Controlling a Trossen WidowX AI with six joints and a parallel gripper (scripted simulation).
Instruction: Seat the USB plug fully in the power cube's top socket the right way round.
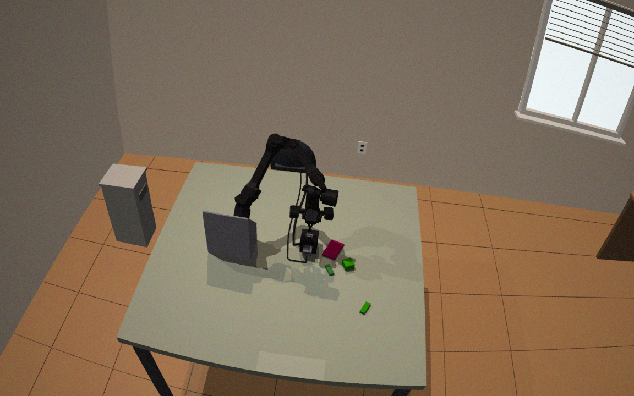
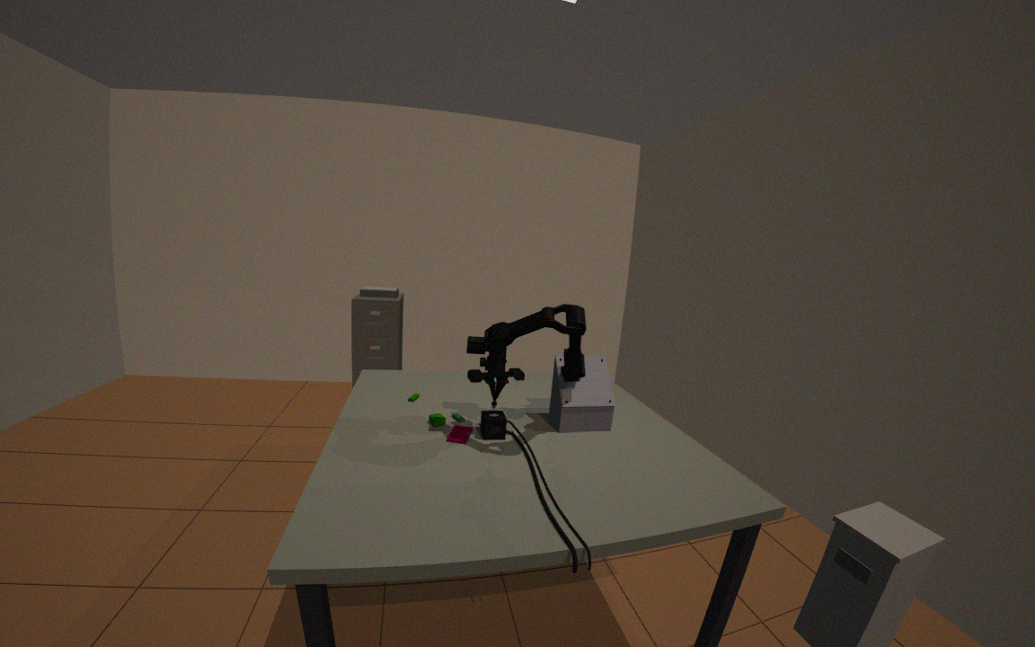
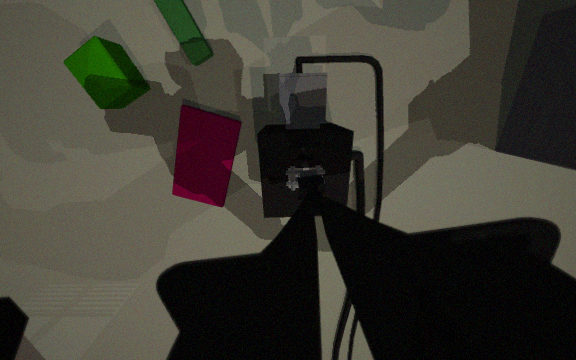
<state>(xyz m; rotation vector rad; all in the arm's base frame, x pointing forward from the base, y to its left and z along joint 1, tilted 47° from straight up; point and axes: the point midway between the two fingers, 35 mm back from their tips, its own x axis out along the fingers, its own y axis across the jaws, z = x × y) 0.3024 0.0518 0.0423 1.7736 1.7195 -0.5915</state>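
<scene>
My gripper tip is now 2 cm above the USB plug. From my gripper tip the other things lie so: green block: 19 cm ahead, 9 cm to the right, 12 cm below; then magenta flat block: 11 cm ahead, 13 cm below.
</scene>
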